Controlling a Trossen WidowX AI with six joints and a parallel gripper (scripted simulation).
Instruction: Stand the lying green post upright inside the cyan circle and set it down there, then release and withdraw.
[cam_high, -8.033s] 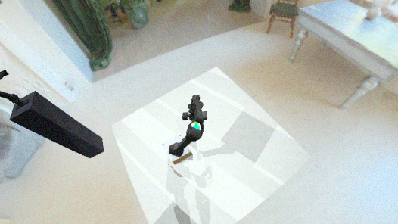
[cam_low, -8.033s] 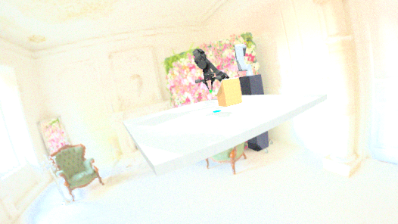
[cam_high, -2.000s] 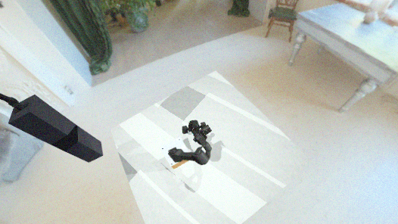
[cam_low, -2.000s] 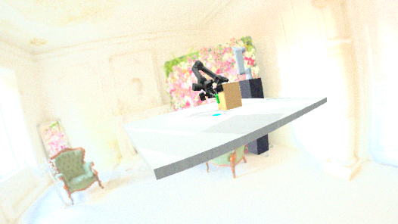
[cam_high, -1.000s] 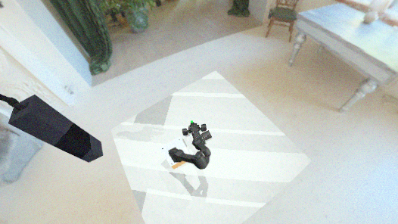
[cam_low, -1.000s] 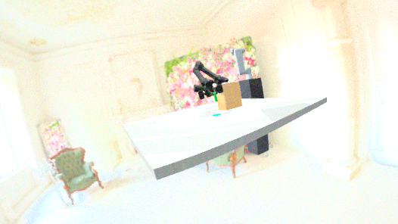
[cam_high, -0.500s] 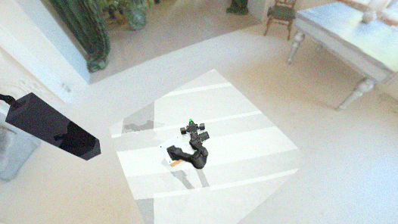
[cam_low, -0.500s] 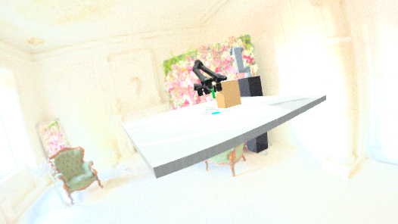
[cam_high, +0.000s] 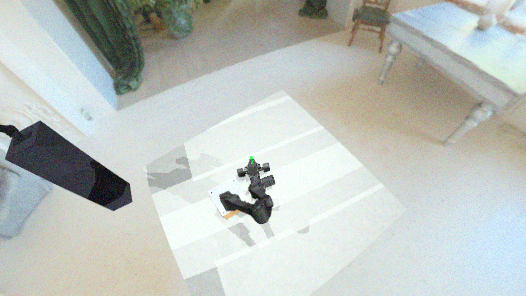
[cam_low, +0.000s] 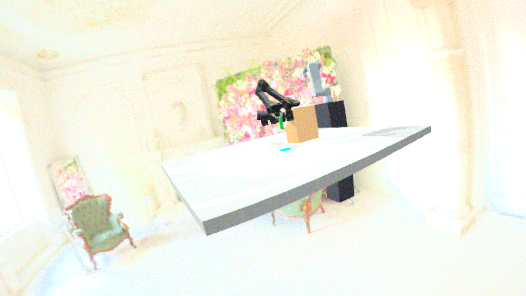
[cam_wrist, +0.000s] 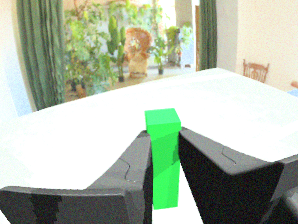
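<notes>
Now: gripper tip 16 cm above the cyan circle. Also, from my gripper tip: green post 2 cm below.
</notes>
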